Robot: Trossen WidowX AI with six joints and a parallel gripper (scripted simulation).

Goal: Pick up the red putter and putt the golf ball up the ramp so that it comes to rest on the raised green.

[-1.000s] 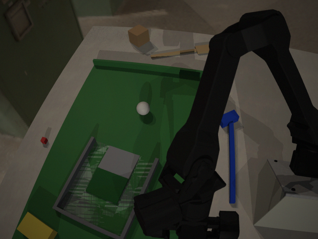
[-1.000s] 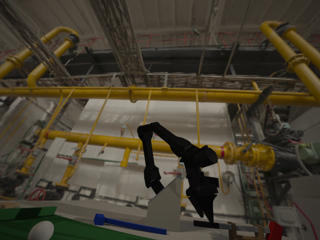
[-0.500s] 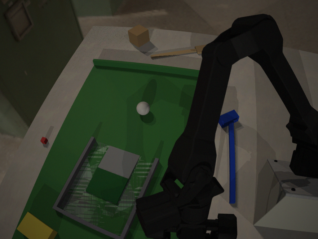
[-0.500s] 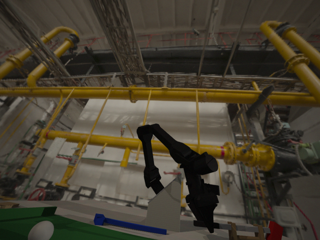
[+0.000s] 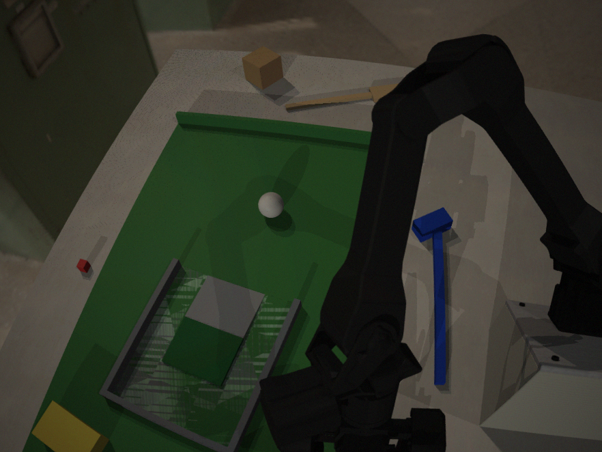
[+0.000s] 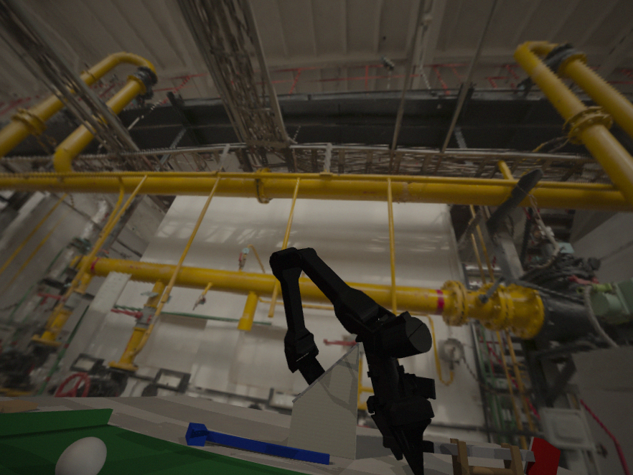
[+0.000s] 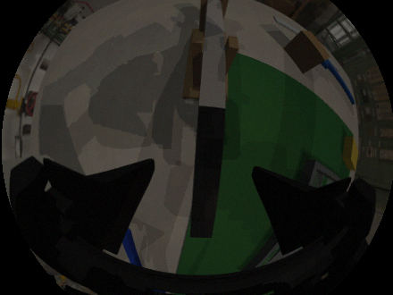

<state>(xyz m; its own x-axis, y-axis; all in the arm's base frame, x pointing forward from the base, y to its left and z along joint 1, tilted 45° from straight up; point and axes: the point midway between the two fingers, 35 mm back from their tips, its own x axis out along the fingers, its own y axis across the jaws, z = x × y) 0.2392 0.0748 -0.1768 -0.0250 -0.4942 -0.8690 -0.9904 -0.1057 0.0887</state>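
The blue putter is 6 cm behind my gripper tip, 28 cm to the right of it and 2 cm below it. From my gripper tip the other things lie so: green mat 24 cm ahead, 21 cm to the right, 3 cm below; white golf ball 22 cm ahead, 37 cm to the right, 1 cm below; yellow block 40 cm ahead, 9 cm to the left, 1 cm below.
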